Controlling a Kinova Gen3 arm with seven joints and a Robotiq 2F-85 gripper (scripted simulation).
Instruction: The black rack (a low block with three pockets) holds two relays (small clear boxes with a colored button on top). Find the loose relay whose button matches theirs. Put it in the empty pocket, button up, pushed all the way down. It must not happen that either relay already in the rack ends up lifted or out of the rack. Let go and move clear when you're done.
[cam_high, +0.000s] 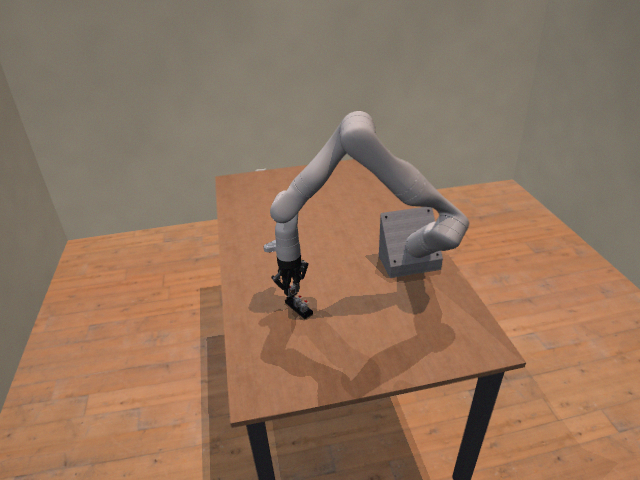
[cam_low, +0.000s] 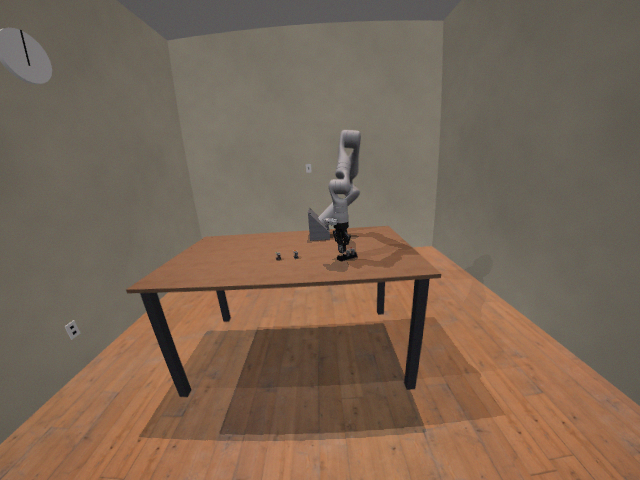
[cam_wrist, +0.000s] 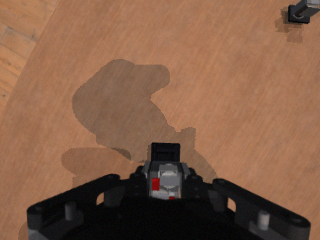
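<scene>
Now: hand 6 cm above the black rack, 3 cm to the right of it and 2 cm past it.
</scene>
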